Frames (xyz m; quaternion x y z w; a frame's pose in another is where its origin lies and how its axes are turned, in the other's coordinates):
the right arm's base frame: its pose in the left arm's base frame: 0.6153 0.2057 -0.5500 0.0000 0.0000 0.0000 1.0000
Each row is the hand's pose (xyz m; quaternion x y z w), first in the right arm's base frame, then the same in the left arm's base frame.
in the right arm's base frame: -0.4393 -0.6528 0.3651 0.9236 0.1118 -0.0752 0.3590
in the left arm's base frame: 0.1760 -0.4471 -0.1849 0.9236 0.1118 -0.0752 0.3590
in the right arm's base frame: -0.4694 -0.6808 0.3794 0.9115 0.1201 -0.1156 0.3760
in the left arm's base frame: 0.1459 -0.4751 -0.1706 0.9115 0.1201 -0.1156 0.3760
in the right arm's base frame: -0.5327 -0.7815 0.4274 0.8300 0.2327 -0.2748 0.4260
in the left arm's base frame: 0.0826 -0.5758 -0.1226 0.8300 0.2327 -0.2748 0.4260
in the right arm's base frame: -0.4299 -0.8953 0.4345 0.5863 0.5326 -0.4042 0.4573
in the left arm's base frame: 0.1854 -0.6896 -0.1155 0.5863 0.5326 -0.4042 0.4573
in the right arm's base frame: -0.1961 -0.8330 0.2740 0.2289 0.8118 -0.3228 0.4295
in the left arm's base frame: 0.4192 -0.6273 -0.2760 0.2289 0.8118 -0.3228 0.4295
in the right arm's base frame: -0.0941 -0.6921 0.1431 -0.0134 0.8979 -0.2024 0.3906
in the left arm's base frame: 0.5212 -0.4864 -0.4069 -0.0134 0.8979 -0.2024 0.3906
